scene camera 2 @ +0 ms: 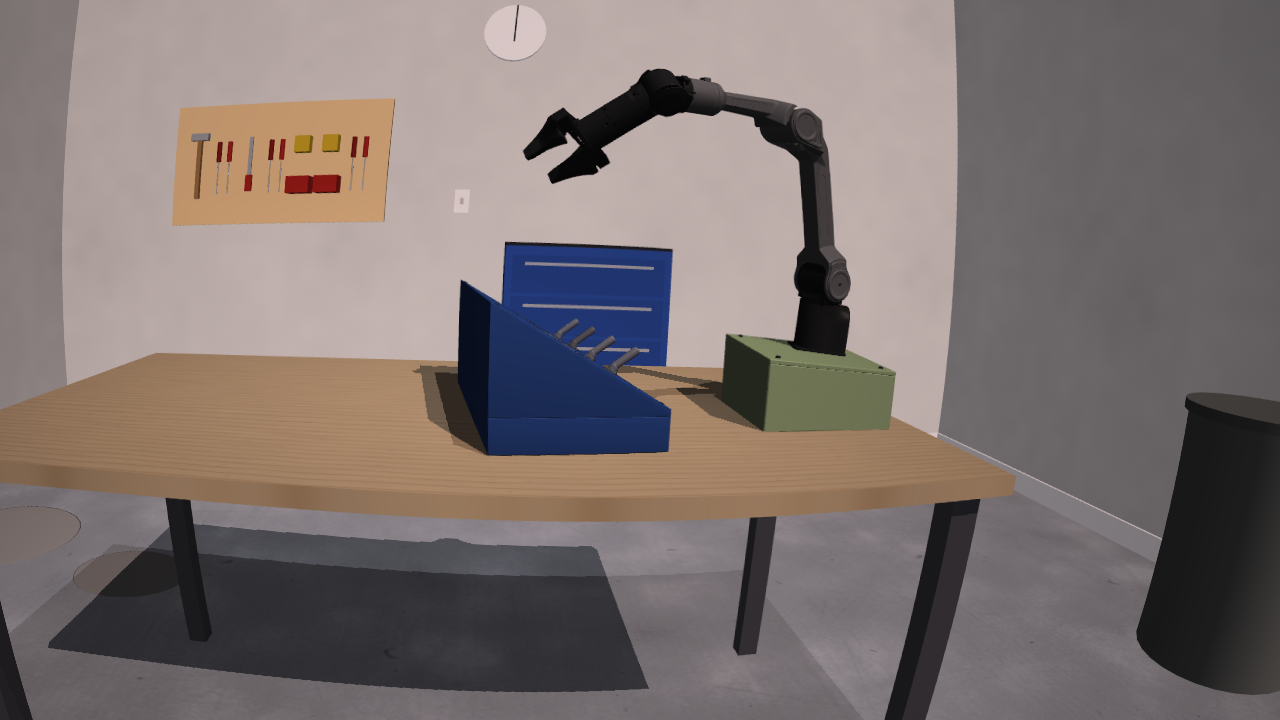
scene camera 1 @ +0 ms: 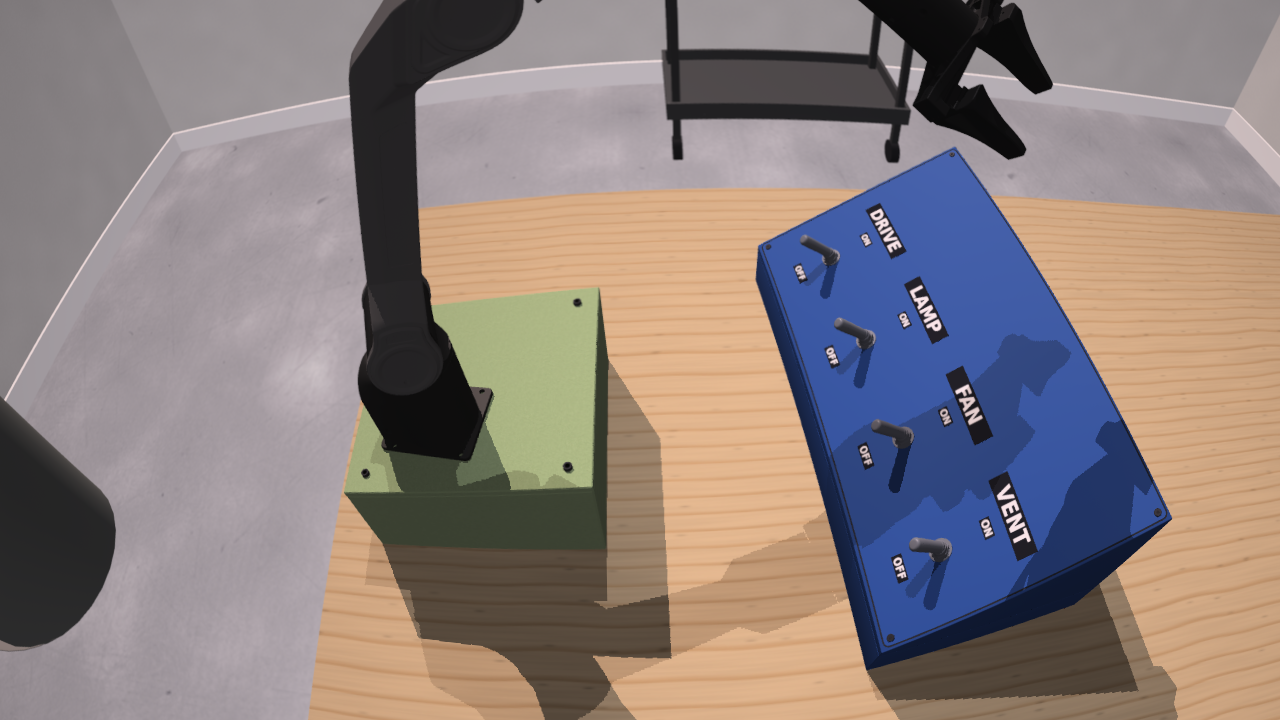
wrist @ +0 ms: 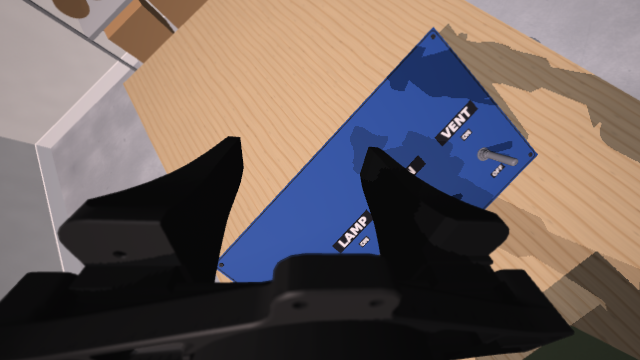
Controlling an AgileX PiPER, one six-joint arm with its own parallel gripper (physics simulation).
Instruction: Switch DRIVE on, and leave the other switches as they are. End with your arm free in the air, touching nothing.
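The blue switch panel (scene camera 1: 1029,295) (scene camera 2: 563,394) (wrist: 320,180) has a sloped face with four toggle levers. The DRIVE lever (scene camera 1: 819,248) leans toward its OFF label, at the far end in scene camera 1. The LAMP lever (scene camera 1: 854,332), the FAN lever (scene camera 1: 892,433) and the VENT lever (scene camera 1: 930,548) (wrist: 497,157) also lean toward OFF. The DRIVE lever does not show in the wrist view. My gripper (scene camera 1: 1036,120) (scene camera 2: 538,168) (wrist: 305,157) is open and empty, high in the air above the panel, touching nothing.
The arm's base stands on a green block (scene camera 1: 528,376) (scene camera 2: 827,398) beside the panel, on the wooden table (scene camera 1: 698,358) (scene camera 2: 295,420) (wrist: 240,65). A dark cart (scene camera 1: 787,113) stands beyond the table. A blue drawer cabinet (scene camera 2: 586,277) and a dark bin (scene camera 2: 1217,546) stand away from it.
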